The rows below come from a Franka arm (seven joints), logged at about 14 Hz.
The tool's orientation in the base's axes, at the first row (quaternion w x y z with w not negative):
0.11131 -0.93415 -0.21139 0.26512
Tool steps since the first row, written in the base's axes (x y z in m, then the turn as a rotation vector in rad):
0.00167 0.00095 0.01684 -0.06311 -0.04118 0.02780
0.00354 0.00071 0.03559 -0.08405 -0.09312 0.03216
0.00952 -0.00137 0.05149 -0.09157 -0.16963 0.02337
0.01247 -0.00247 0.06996 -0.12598 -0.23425 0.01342
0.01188 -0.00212 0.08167 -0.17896 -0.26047 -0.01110
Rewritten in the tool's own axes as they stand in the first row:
-0.00583 -0.00567 -0.01487 -0.07975 0.00638 0.00708
-0.01291 -0.01083 -0.03156 -0.12141 0.04396 0.00982
-0.01637 -0.01207 -0.04827 -0.15799 0.11203 0.01390
-0.02288 -0.01601 -0.06539 -0.20937 0.16090 0.03467
-0.02842 -0.02027 -0.07481 -0.25108 0.17417 0.08136

